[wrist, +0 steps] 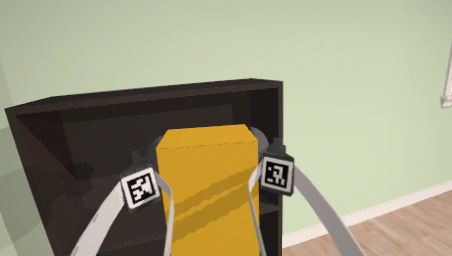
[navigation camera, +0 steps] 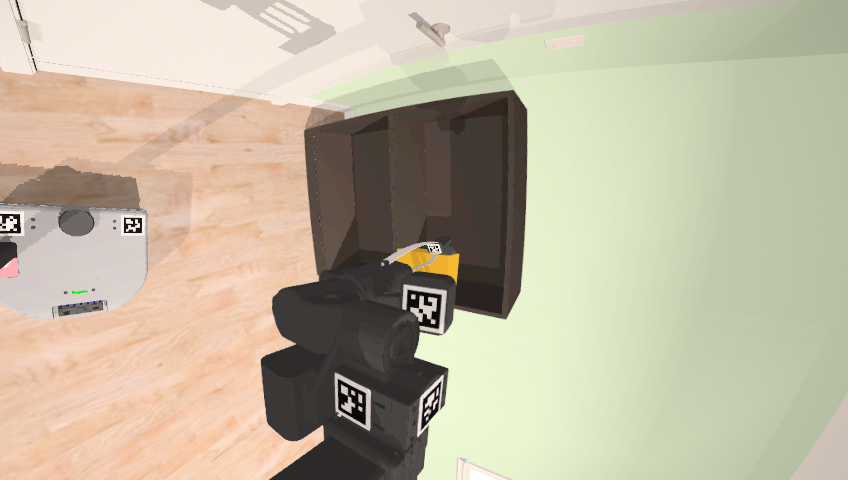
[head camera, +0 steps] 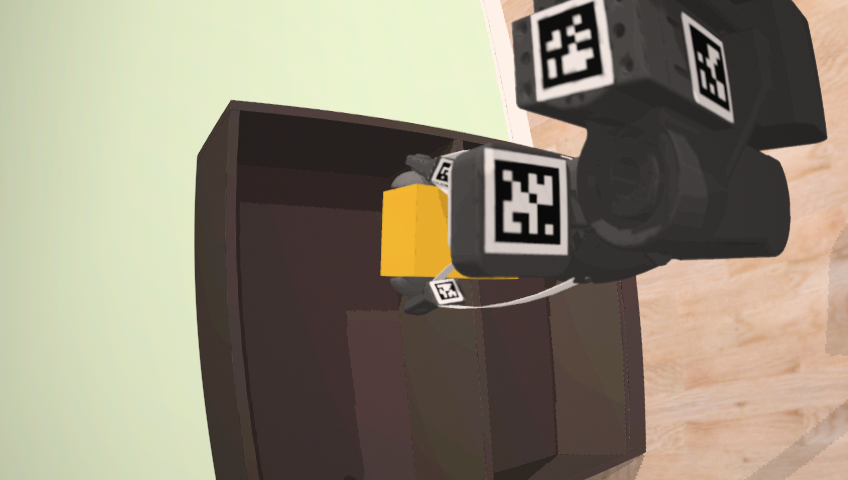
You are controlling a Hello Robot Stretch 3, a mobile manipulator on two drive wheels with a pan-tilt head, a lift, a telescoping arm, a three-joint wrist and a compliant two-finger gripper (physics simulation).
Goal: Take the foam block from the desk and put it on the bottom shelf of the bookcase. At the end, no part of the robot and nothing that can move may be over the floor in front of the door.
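Frame: origin at the robot's base, x ahead, y left, z up, level; metres.
Where they show: gripper, fingertip midpoint: [wrist: 208,149] [navigation camera: 447,270] [head camera: 404,234]; robot's base, link origin: [navigation camera: 77,221].
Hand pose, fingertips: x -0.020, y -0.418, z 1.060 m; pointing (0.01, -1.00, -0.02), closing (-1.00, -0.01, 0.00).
Observation:
Each offset is from my fingertips to the top centre of the thing. "*": to the spot under its first point. Level surfaces: height alone.
The yellow foam block @(0.021 m up, 0.001 m ahead, 0.024 m left) [head camera: 410,231] [navigation camera: 441,267] [wrist: 210,200] is held between the two fingertips of my gripper [head camera: 411,233] [navigation camera: 443,261] [wrist: 208,149], which is shut on it. The dark brown bookcase [head camera: 211,267] [navigation camera: 516,208] [wrist: 150,98] stands against the green wall, its open front towards the arm. In the head and navigation views the block overlaps the upper compartment and the middle shelf @(0.479 m down) [head camera: 443,368] [navigation camera: 407,166]. I cannot tell whether it is inside the front edge. The bottom shelf [head camera: 589,368] [navigation camera: 334,172] is partly hidden by my wrist in the head view.
The white door [navigation camera: 178,47] with its handle @(* 0.127 m down, 0.539 m ahead, 0.105 m right) [navigation camera: 431,32] is at the top of the navigation view, on the bookcase's far side. My base [navigation camera: 110,261] stands on the wooden floor @(1.060 m down) [navigation camera: 226,196] at the left. The arm [navigation camera: 368,440] reaches along the green wall [navigation camera: 624,208].

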